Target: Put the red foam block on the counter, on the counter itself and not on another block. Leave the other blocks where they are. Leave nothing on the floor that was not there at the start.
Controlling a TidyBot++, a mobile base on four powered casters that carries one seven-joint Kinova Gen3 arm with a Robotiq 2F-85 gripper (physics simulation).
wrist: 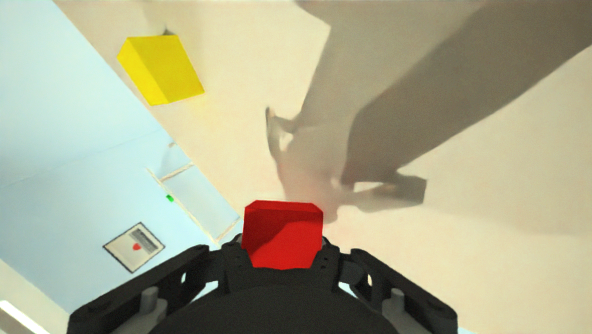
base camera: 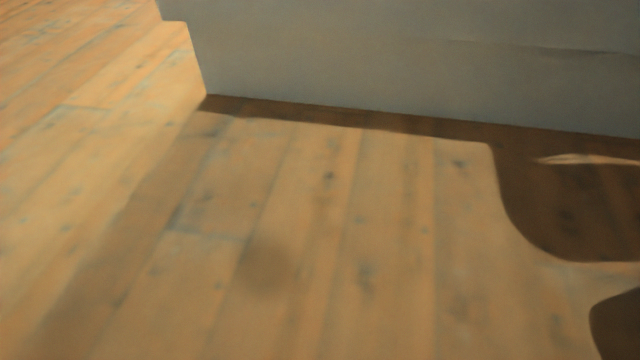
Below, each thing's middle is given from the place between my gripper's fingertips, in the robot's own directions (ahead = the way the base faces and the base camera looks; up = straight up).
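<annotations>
There is the yellow block (wrist: pixel 158 65), which lies 250 mm to the right of my gripper, 30 mm ahead of it and 40 mm below it. As for the red foam block (wrist: pixel 281 235), my gripper is now 10 mm to the right of it, 10 mm below it and 10 mm past it. Going by their middles, the red foam block is the nearest to my gripper of the things named here.
</annotations>
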